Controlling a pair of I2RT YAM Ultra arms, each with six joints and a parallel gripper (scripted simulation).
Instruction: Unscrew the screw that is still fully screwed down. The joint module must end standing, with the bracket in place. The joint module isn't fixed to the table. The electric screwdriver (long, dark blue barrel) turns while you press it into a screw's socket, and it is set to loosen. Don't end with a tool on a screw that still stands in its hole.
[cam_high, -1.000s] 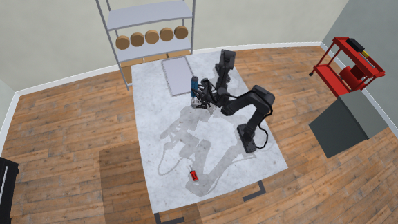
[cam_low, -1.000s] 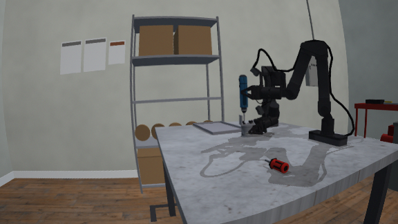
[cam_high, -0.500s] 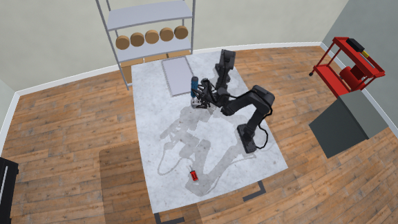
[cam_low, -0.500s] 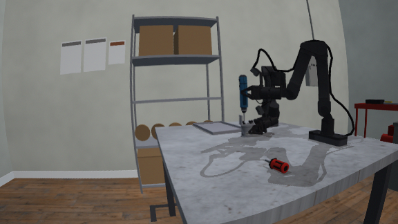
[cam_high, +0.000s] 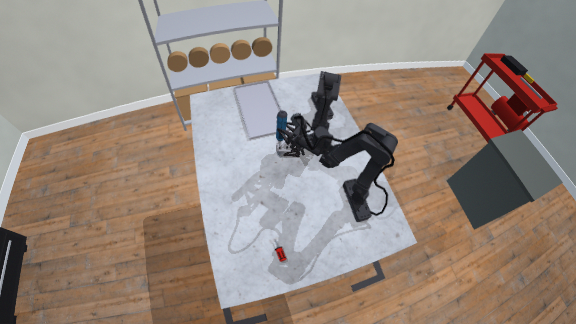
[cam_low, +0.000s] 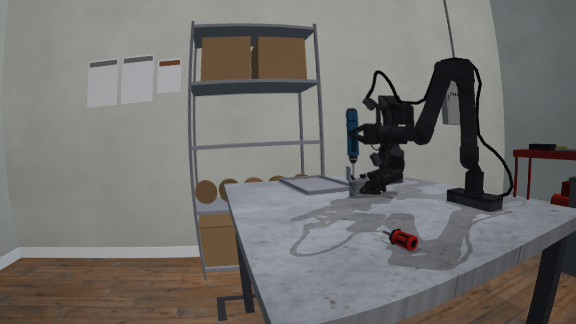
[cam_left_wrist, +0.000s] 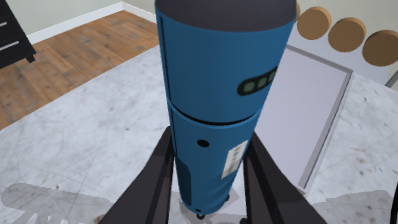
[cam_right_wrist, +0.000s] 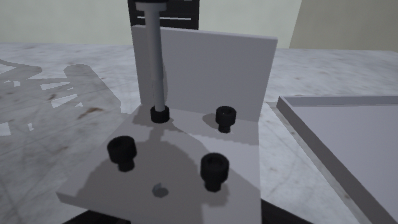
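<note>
My right gripper is now right at the joint module. The rest, counted from my right hand: screw: 2 cm ahead, 1 cm to the left, 4 cm above; grey bracket: 5 cm above; bit: 2 cm ahead, 1 cm to the left, 7 cm above.
</note>
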